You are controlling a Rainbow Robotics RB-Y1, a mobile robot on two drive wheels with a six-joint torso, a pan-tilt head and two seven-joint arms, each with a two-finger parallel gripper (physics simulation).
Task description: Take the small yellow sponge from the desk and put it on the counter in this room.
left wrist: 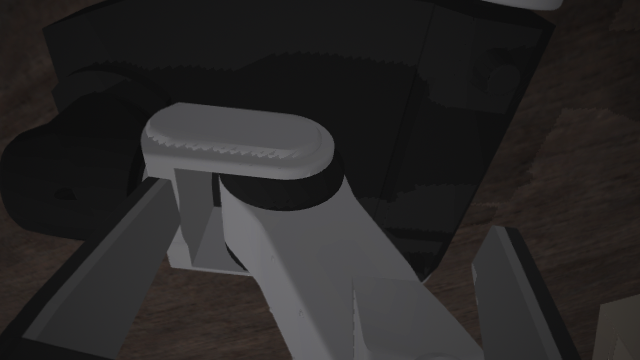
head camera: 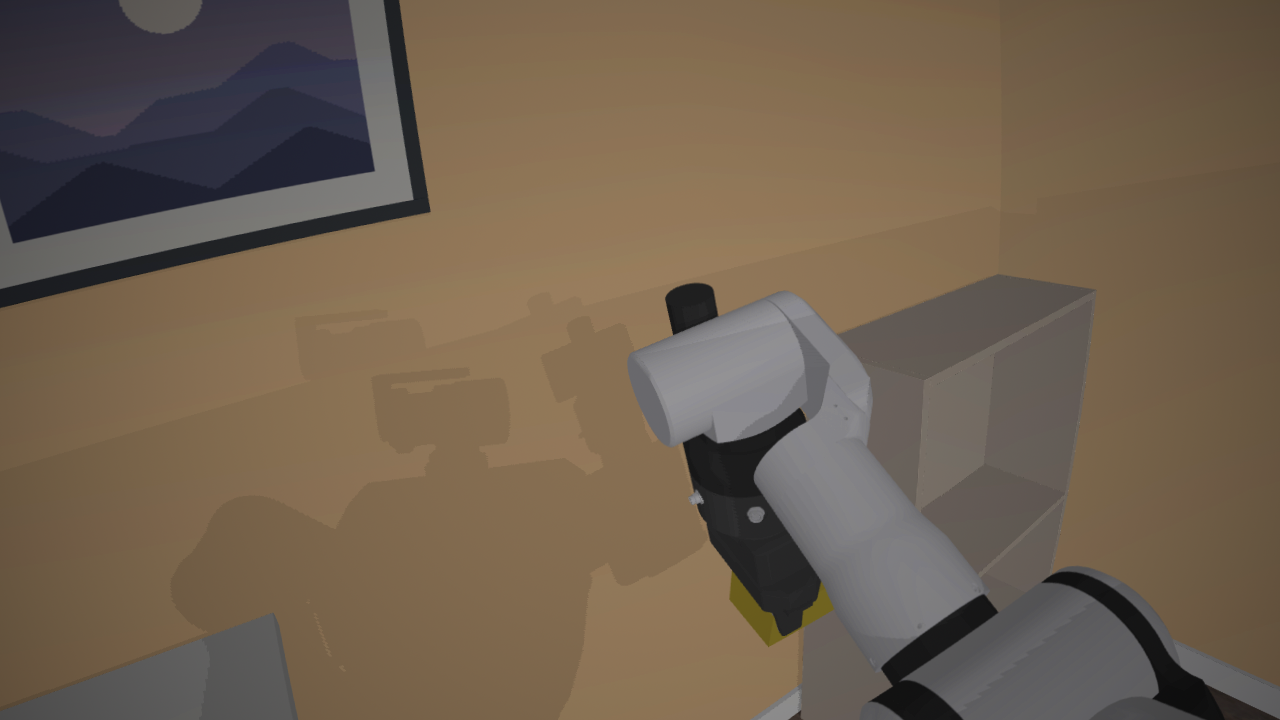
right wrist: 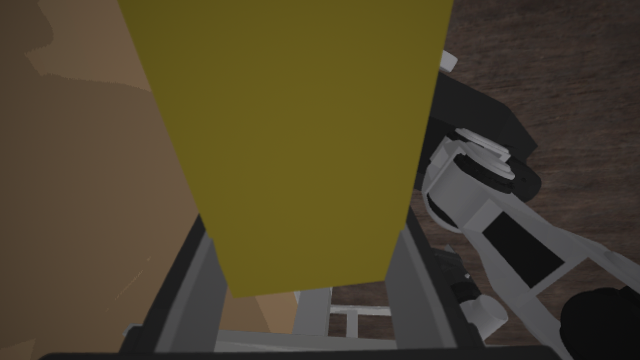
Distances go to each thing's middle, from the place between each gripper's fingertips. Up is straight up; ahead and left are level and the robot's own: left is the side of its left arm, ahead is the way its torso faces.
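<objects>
The framed mountain picture [head camera: 142, 142] is 29 cm ahead of my right hand, 57 cm to the left of it and 56 cm above it. As for the small yellow sponge [head camera: 764, 623], my right gripper is 1 cm short of it, 3 cm to the left of it and 1 cm below it.
From my left hand, the framed mountain picture is 110 cm above, 76 cm ahead and 20 cm to the left. The small yellow sponge is 48 cm ahead of my left hand and 40 cm to the right of it, and it is also 54 cm above that hand.
</objects>
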